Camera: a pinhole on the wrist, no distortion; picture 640 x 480 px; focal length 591.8 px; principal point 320.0 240.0 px. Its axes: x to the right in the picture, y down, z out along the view. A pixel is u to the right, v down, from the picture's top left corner.
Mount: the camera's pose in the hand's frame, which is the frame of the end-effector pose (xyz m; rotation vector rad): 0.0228 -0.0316 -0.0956 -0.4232 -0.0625 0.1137
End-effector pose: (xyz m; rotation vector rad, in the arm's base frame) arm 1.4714 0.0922 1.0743 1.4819 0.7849 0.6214
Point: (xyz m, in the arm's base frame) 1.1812 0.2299 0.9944
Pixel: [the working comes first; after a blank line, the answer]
In the camera's frame: -0.1048 0.0275 -0.2148

behind the camera
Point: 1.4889 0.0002 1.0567
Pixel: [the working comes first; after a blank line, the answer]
In the camera's frame: -0.0739 -0.0484 0.1654

56 67
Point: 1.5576 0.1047 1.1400
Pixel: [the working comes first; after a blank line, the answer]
In the camera's frame: 0.0535 0.0305 0.1769

499 342
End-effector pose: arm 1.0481 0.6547 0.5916 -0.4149 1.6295 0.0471
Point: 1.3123 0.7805 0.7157
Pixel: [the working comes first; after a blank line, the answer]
In the camera's frame: -0.1640 -0.0940 0.3693

57 89
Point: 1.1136 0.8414 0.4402
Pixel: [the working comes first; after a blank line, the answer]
In the camera's frame: 0.1115 0.0973 0.2883

549 440
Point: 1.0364 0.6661 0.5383
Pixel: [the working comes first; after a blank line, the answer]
In the camera's frame: 0.0370 0.0105 0.1060

526 299
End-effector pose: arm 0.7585 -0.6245 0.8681 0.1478 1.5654 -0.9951
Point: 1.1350 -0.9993 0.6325
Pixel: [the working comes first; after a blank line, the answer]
In the camera's frame: 0.2729 -0.1446 0.5878

595 94
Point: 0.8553 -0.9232 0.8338
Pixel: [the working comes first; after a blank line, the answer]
In the camera's frame: 0.1098 -0.2317 0.2872

outside the picture
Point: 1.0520 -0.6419 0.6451
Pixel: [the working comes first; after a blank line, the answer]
In the camera's frame: 0.1436 0.1423 0.3987

533 451
